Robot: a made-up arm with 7 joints.
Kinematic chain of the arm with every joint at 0, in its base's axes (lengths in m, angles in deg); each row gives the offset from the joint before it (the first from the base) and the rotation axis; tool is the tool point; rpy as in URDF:
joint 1: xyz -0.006 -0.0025 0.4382 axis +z
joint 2: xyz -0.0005 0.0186 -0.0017 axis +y
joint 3: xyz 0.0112 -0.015 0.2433 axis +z
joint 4: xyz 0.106 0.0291 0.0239 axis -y
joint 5: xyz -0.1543 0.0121 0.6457 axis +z
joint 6: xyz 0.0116 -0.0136 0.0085 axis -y
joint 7: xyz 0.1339 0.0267 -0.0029 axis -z
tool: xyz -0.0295 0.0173 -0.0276 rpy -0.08 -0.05 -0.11
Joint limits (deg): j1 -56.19..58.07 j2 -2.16..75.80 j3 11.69..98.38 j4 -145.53..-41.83 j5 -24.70..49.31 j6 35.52..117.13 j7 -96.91..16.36
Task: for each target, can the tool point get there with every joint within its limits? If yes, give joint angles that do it. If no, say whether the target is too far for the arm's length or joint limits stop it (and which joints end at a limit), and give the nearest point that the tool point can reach.
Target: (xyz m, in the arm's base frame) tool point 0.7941 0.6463 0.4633
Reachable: yes | joints 21.80 50.90 19.78 -53.52 41.56 69.07 -80.02
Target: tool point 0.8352 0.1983 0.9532
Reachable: yes | joints -16.59 11.60 34.14 -65.72 -18.79 73.14 -74.50
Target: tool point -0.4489 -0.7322 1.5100
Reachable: no: too far | nearest point -0.5320 0.0337 1.2821 | short by 0.803 m
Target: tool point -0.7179 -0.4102 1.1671
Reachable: no: joint limits stop it (at a limit: joint 1, joint 2, joint 3, joint 5, joint 6, joint 7) | nearest point -0.5719 0.0524 1.2505 | short by 0.492 m
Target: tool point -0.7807 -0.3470 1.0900
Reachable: no: joint limits stop it (at a limit: joint 1, joint 2, joint 3, joint 5, joint 6, joint 7) | nearest point -0.6569 0.0930 1.1620 | short by 0.463 m
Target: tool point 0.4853 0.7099 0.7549
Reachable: yes | joints 6.73 16.06 50.21 -77.93 15.71 44.47 -57.84
